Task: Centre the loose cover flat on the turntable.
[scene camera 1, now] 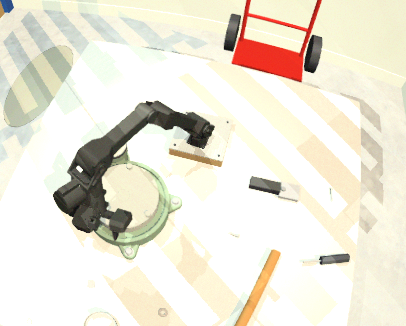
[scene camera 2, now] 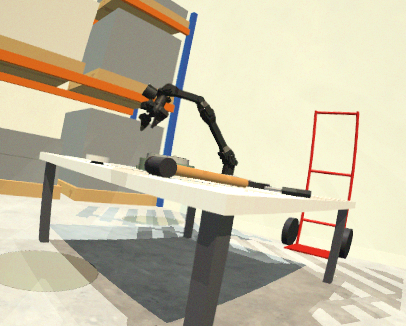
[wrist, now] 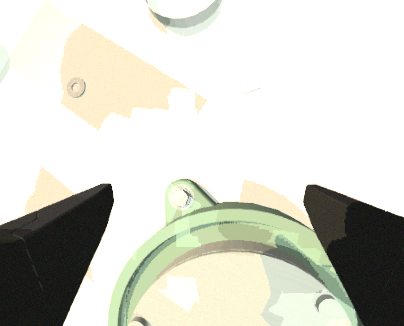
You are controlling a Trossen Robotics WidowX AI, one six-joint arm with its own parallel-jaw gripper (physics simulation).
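Frame: origin at the arm's base, x ahead, y left, z up, level; millimetres.
Where they show: gripper, fingertip midpoint: [scene camera 1: 101, 234] [scene camera 2: 146, 129] [wrist: 210, 193]; arm's base at its link origin: [scene camera 1: 198, 139].
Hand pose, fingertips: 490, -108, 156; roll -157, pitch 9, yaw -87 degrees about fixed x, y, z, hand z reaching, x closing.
Observation:
Each offset is from my fingertips to the top centre of the thing, as dx, dy, dz.
The turntable [scene camera 1: 162, 220] [scene camera 2: 180, 161] [wrist: 200, 220] is a round green base with bolted lugs and a beige disc with small round pegs, flat on the table. A round pale piece, which looks like the loose cover @[+247, +66, -164] [scene camera 1: 101, 321] [scene camera 2: 97, 158] [wrist: 182, 7], lies on the table apart from the turntable; the first scene view and wrist view cut it off. My gripper [scene camera 1: 105, 232] [scene camera 2: 148, 128] [wrist: 210, 193] is open and empty, raised above the table. In the wrist view the turntable's near rim shows below and between the fingertips. The arm hides part of the turntable in the first scene view.
An orange-handled mallet @[+4, +464, -135] [scene camera 1: 257, 290] [scene camera 2: 215, 173], a black-handled scraper @[-423, +418, -167] [scene camera 1: 265, 185] and a screwdriver @[-226, +669, -168] [scene camera 1: 335, 259] lie on the table. A small washer @[+116, +220, -194] [scene camera 1: 162, 312] [wrist: 76, 87] lies near the cover. The arm stands on a wooden block [scene camera 1: 220, 135]. A red hand truck [scene camera 1: 270, 60] [scene camera 2: 327, 252] stands beyond the table.

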